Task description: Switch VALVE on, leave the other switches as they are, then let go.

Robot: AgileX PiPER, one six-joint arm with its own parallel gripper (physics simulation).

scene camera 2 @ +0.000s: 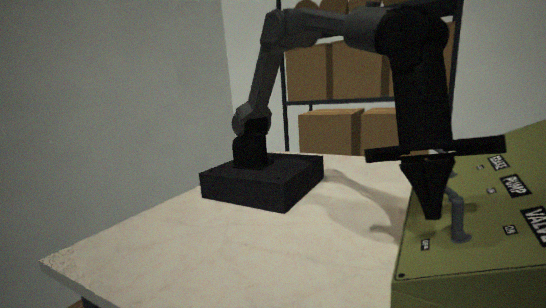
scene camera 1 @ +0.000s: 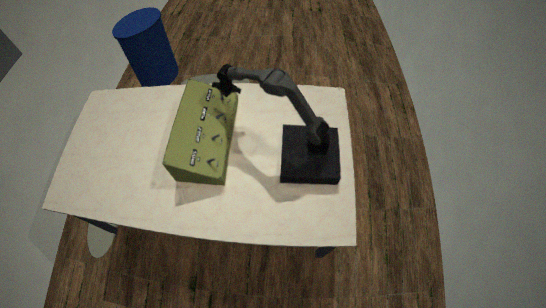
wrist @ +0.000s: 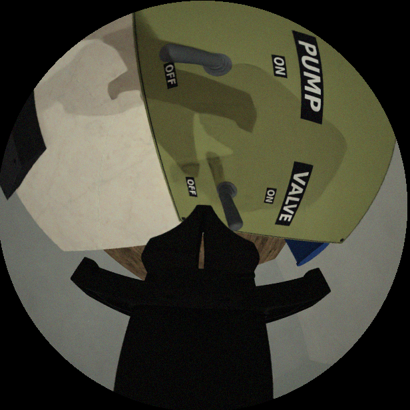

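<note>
The VALVE lever is grey and stands out from the green switch panel, between its OFF label and its ON label. It lies flat against neither label. My gripper is shut and holds nothing. Its fingertips are low over the panel, on the OFF side of the VALVE lever, with a small gap in the wrist view. The PUMP lever is tilted toward its OFF label.
Two further levers are on the panel, toward its near end in scene camera 1. The black arm base stands on the pale table. A blue cylinder stands beyond the table; shelved boxes stand behind.
</note>
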